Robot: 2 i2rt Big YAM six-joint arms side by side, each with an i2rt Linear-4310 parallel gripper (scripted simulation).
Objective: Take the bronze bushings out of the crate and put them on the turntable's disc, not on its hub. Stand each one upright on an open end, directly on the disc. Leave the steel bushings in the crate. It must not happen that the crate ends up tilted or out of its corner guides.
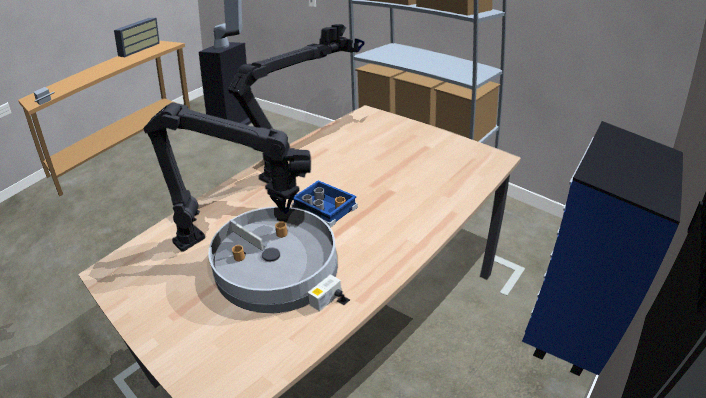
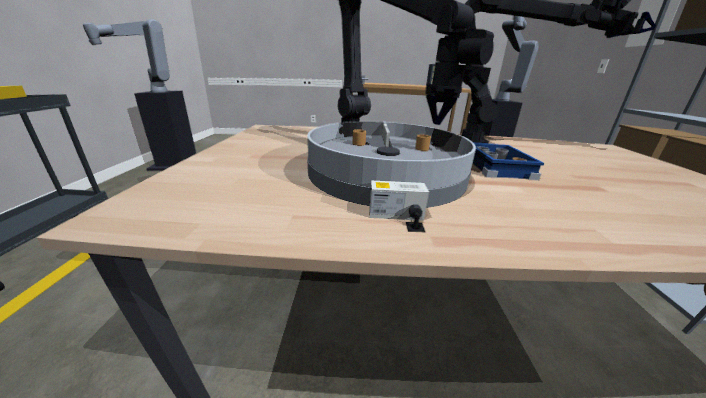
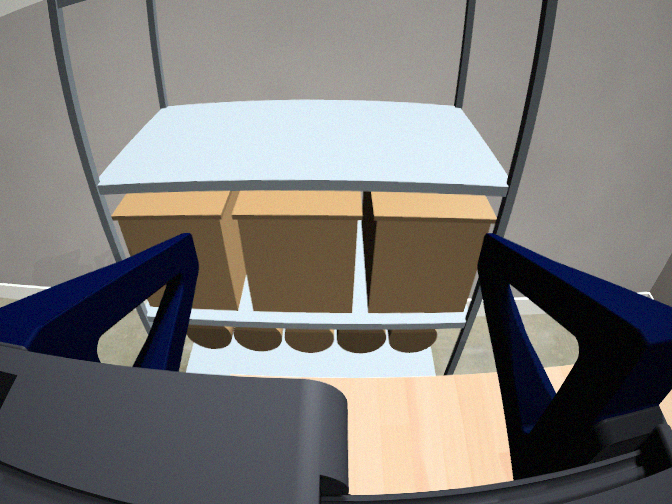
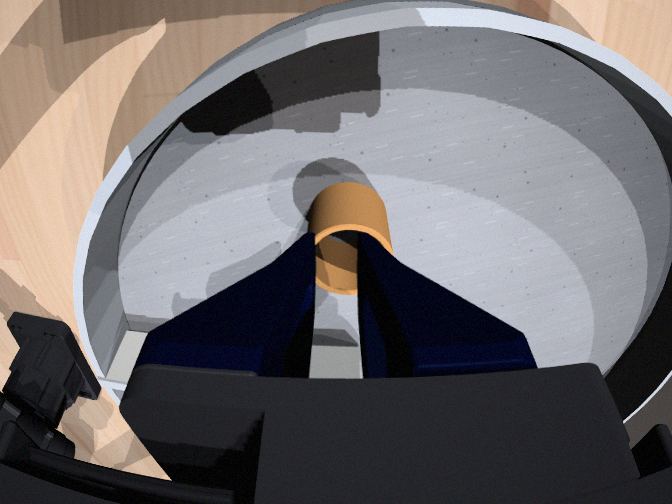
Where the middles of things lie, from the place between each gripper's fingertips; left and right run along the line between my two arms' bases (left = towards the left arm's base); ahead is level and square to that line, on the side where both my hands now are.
Labels:
I see the blue crate (image 2: 508, 168) 23 cm to the left of my right hand (image 2: 436, 124), 11 cm below it and 1 cm behind it. The rest, counted from my right hand: turntable disc (image 1: 305, 249): 14 cm to the right, 8 cm below, 4 cm ahead.
My left gripper (image 2: 642, 29) is now 26 cm short of the blue crate, 63 cm to the left of it and 45 cm above it. The rest, counted from my left hand: turntable disc: 31 cm ahead, 99 cm to the right, 42 cm below.

